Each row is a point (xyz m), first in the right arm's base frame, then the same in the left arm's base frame.
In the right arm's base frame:
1: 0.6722 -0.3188 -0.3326
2: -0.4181 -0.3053 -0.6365
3: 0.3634 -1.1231 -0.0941
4: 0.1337 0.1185 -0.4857
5: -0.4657 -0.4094 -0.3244
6: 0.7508 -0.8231 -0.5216
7: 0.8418 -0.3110 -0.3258
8: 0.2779 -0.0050 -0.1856
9: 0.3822 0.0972 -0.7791
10: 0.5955 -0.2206 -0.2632
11: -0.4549 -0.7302 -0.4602
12: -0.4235 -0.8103 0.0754
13: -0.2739 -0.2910 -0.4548
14: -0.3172 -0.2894 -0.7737
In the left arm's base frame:
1: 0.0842 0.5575 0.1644
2: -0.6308 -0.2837 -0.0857
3: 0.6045 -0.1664 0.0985
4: -0.6001 0.3693 0.1963
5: -0.4783 -0.4359 0.1675
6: 0.4545 0.3923 -0.1986
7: 0.1749 0.7011 0.1693
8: -0.3296 0.3683 0.4263
9: -0.5385 0.6187 -0.0906
10: -0.0118 0.5327 0.2669
11: -0.2695 -0.5706 -0.0769
12: -0.0202 -0.6861 0.3909
13: -0.5036 -0.1902 0.0849
14: -0.6304 -0.1662 -0.2099

